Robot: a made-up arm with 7 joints.
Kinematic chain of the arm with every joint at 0, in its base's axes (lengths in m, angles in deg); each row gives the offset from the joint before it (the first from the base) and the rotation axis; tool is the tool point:
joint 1: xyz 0 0 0 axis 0 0.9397 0.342
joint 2: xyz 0 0 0 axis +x
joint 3: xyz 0 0 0 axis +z
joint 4: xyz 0.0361 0 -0.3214 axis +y
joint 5: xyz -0.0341 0 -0.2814 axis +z
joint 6: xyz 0 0 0 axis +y
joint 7: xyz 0 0 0 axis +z
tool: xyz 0 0 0
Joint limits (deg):
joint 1: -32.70..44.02
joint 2: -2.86..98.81
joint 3: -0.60..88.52
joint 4: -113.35..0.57
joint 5: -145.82..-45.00
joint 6: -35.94..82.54
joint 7: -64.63..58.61
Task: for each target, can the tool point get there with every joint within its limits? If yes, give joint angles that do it. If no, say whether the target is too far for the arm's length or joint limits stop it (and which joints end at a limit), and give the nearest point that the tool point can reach.
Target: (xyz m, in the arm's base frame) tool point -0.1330 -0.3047 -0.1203
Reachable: no: joint limits stop it (at a limit: joint 1, joint 2, joint 4) | nearest point -0.3857 -0.0842 -0.4550 | short by 0.474 m
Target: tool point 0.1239 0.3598 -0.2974
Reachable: yes | joints -4.19 10.36 72.68 -88.03 -65.69 45.95 -51.70
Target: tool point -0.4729 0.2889 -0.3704
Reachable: no: too far | nearest point -0.4105 0.2700 -0.3561 | short by 0.067 m
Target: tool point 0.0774 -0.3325 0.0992
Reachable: no: joint limits stop it (at a limit: joint 1, joint 2, joint 3, joint 4) | nearest point 0.3785 -0.0841 -0.0515 | short by 0.418 m
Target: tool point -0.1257 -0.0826 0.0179
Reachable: no: joint limits stop it (at a limit: joint 1, joint 2, joint 3, joint 4) | nearest point -0.1312 0.2035 0.3072 | short by 0.407 m
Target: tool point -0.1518 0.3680 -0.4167
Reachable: yes | joints 20.50 17.53 80.21 -49.96 -101.03 40.82 -43.52
